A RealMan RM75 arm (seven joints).
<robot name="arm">
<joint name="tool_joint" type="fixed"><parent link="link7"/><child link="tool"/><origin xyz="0 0 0" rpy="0 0 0"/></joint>
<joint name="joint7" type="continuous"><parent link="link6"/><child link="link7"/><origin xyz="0 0 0.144" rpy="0 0 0"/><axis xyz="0 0 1"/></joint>
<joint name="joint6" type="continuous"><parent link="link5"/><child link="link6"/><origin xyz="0 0 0" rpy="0 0 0"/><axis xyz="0 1 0"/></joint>
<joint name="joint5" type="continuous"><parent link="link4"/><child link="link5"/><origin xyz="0 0 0.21" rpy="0 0 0"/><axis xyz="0 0 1"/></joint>
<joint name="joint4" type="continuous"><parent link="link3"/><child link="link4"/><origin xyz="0 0 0" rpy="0 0 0"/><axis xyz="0 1 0"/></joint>
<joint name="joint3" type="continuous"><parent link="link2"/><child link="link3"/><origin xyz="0 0 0.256" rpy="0 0 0"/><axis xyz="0 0 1"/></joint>
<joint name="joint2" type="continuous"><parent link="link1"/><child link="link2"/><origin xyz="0 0 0" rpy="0 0 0"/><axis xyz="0 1 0"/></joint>
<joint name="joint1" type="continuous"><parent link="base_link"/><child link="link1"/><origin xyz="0 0 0.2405" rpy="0 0 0"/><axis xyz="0 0 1"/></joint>
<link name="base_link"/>
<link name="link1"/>
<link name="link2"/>
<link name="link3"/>
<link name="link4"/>
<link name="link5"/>
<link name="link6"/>
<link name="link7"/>
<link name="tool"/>
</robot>
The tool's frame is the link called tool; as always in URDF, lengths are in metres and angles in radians. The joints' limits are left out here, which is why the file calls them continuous.
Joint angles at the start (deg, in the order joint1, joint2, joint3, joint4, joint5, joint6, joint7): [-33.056 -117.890 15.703 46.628 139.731 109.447 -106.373]
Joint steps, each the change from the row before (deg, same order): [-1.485 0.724 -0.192 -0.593 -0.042 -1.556 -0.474]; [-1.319 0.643 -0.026 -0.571 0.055 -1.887 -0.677]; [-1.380 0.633 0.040 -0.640 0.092 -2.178 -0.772]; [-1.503 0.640 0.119 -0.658 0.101 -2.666 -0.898]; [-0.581 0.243 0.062 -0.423 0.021 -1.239 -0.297]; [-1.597 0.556 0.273 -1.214 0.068 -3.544 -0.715]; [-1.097 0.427 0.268 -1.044 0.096 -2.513 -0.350]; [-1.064 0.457 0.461 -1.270 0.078 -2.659 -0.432]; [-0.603 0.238 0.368 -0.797 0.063 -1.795 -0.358]
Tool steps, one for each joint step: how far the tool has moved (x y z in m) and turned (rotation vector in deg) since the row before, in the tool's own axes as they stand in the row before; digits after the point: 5 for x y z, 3 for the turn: [0.01170 -0.00359 0.00068 1.120 0.427 0.754]; [0.01057 -0.00420 0.00105 1.425 0.355 0.404]; [0.01109 -0.00450 0.00169 1.599 0.399 0.334]; [0.01244 -0.00510 0.00227 1.977 0.539 0.342]; [0.00465 -0.00222 0.00146 0.815 0.278 0.085]; [0.01246 -0.00566 0.00505 2.208 0.746 0.295]; [0.00813 -0.00371 0.00399 1.476 0.419 0.262]; [0.00749 -0.00363 0.00464 1.463 0.287 0.116]; [0.00409 -0.00237 0.00315 1.024 0.142 -0.050]
